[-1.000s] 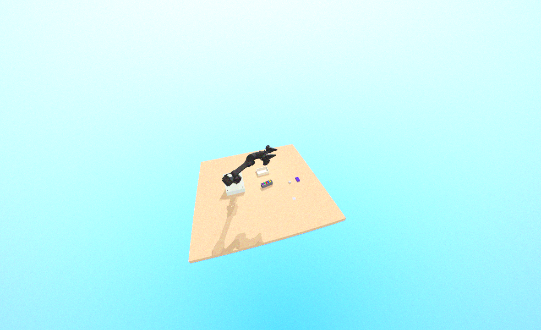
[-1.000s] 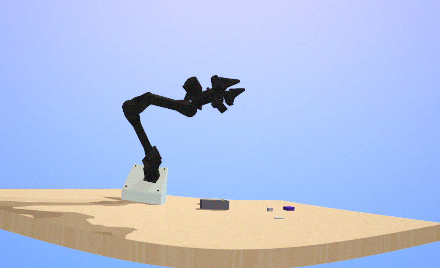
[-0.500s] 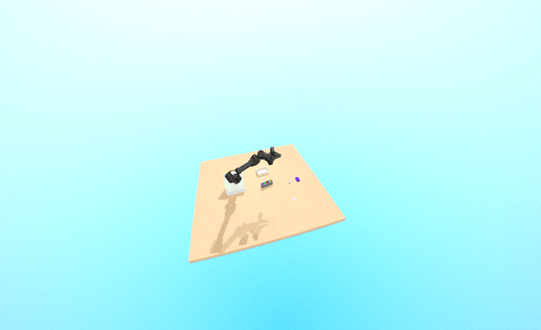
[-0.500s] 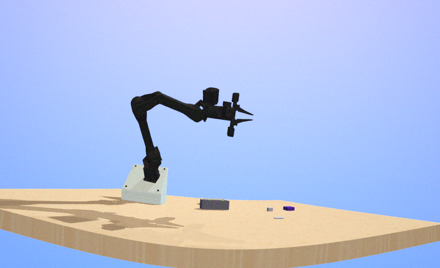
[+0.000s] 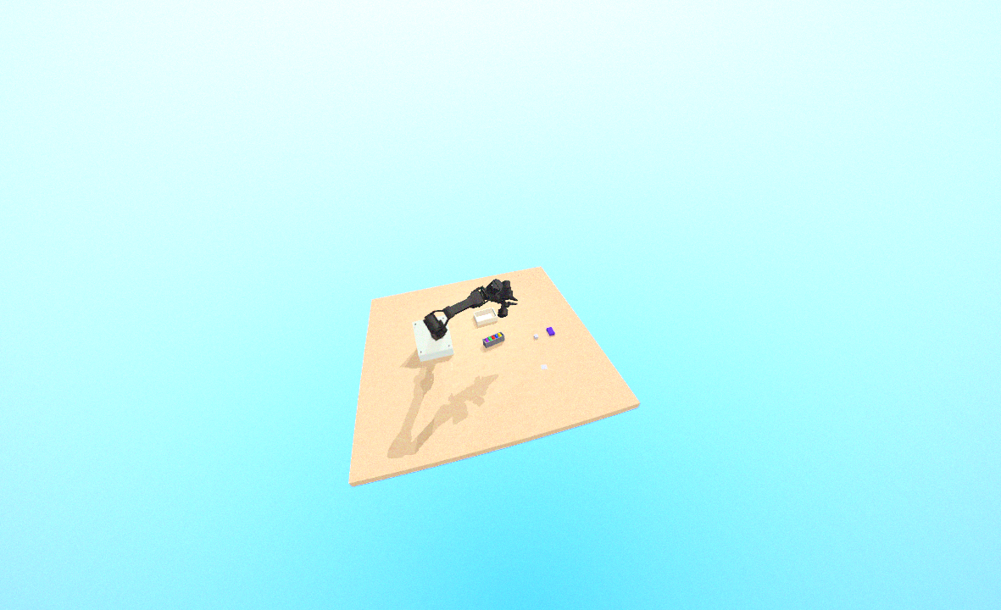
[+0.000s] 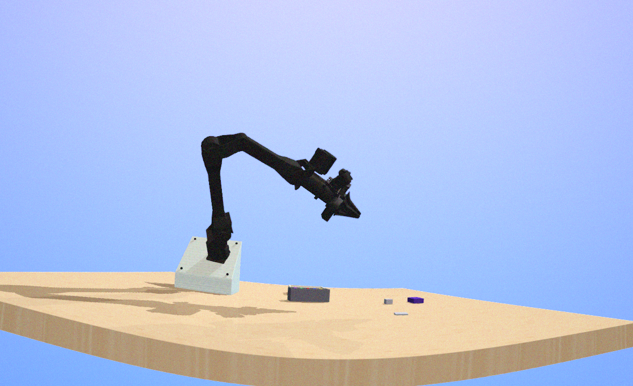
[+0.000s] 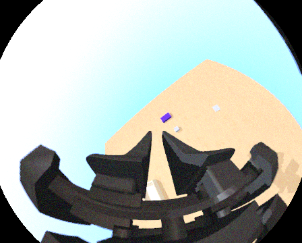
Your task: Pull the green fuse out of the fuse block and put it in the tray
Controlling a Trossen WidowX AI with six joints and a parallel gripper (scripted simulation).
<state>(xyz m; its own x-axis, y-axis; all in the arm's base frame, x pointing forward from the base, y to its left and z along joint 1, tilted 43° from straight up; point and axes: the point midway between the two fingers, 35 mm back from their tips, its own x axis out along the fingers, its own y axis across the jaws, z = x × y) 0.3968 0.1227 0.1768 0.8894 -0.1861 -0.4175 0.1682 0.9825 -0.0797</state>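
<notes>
Right now my gripper tip is 16 cm past the green fuse and 24 cm above it. From my gripper tip the other things lie so: grey cube: 10 cm ahead, 26 cm below; then flat grey piece: 9 cm ahead, 23 cm to the right, 27 cm below; then purple block: 19 cm ahead, 2 cm to the left, 26 cm below.
</notes>
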